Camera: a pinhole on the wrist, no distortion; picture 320 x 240 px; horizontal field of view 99.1 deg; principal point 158.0 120.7 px. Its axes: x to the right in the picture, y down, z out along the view. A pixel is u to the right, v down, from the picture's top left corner.
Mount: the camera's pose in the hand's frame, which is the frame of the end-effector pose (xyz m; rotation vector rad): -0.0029 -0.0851 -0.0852 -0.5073 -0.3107 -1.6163
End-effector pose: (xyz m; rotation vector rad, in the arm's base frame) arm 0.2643 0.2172 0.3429 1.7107 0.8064 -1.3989
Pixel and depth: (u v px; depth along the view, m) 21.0 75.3 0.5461
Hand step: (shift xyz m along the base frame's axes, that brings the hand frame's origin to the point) 0.4926 -0.4544 0.1775
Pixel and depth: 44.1 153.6 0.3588
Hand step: 0.2832 -0.2286 -0.0949
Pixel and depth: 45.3 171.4 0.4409
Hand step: 0.3595 -0.2993 -0.1728
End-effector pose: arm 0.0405 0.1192 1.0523 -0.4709 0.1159 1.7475
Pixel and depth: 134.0 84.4 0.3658
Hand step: -0.1971 -0.0102 0.1780
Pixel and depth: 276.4 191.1 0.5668
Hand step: 0.0500 0.5783 0.4854
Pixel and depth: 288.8 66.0 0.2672
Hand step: 0.1008 0.0544 0.3182
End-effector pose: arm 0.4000 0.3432 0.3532 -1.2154 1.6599 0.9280
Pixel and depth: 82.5 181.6 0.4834
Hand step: -0.3544 0.1557 -0.3076
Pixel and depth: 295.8 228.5 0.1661
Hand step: 0.1630 0.0295 -0.1905
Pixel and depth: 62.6 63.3 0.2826
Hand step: -0.2025 0.1481 0.0586
